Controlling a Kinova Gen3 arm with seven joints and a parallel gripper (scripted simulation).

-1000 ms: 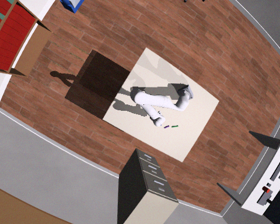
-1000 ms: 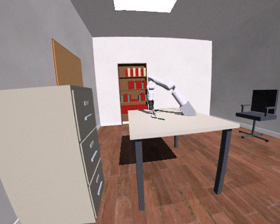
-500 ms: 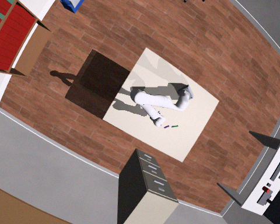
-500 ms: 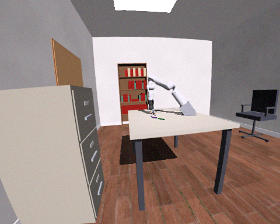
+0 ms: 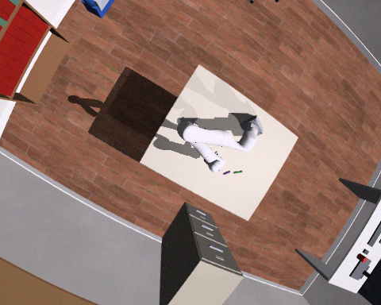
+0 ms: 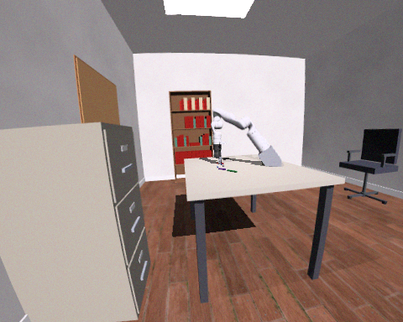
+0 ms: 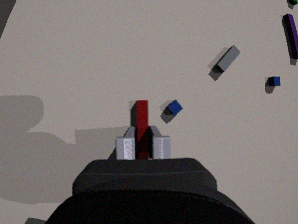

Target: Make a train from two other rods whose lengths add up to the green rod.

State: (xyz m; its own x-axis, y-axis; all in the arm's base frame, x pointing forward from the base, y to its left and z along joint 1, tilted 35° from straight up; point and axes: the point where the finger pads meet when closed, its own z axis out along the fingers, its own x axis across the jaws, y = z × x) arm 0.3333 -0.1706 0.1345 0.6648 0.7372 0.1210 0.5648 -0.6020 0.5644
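Now: hand 1 cm above the red rod. The rest, counted from my hand: green rod: 31 cm to the left, 3 cm ahead, 1 cm below; then grey rod: 11 cm to the left, 2 cm ahead, 1 cm below; then purple rod: 22 cm to the left, 7 cm ahead, 1 cm below.
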